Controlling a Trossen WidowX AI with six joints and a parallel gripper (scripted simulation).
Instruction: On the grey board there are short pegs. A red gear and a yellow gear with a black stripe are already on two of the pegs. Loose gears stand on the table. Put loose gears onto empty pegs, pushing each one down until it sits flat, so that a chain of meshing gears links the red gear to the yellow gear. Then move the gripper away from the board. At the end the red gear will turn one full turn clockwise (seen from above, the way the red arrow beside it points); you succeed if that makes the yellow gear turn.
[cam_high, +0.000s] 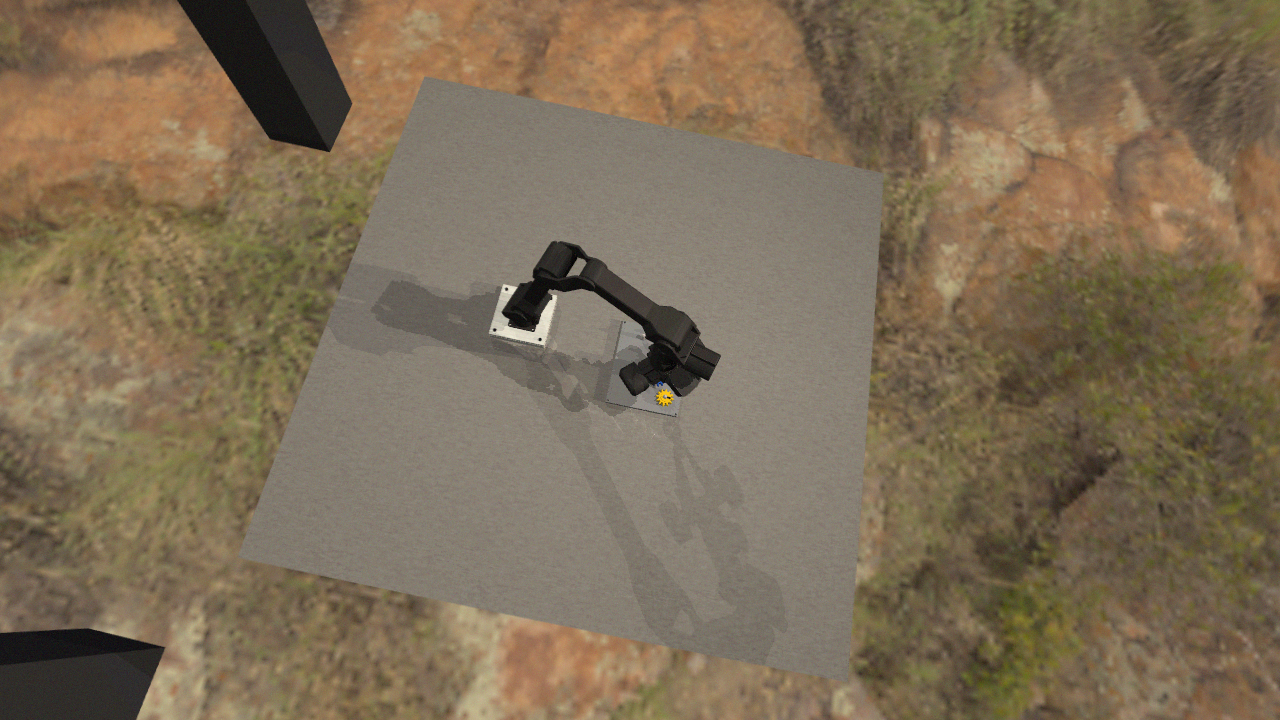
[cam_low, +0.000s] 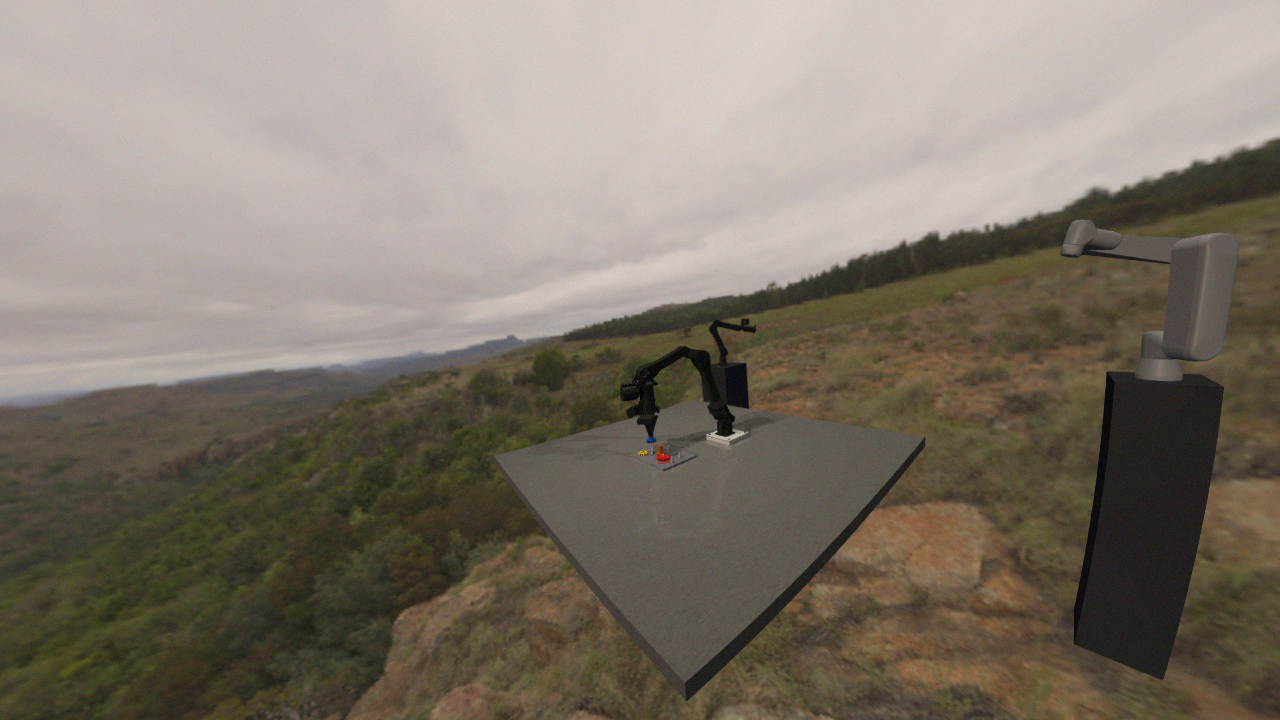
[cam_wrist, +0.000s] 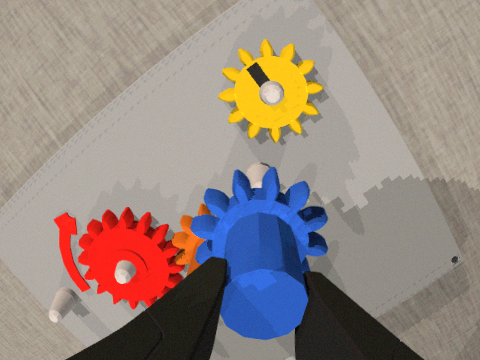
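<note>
The orange gear lies 2 cm behind my gripper tip, 3 cm to the left of it and 6 cm below it. From my gripper tip the other things lie so: blue gear 1 cm below; then grey board 2 cm behind, 4 cm to the left, 8 cm below; then yellow gear 3 cm ahead, 3 cm to the right, 7 cm below.
</note>
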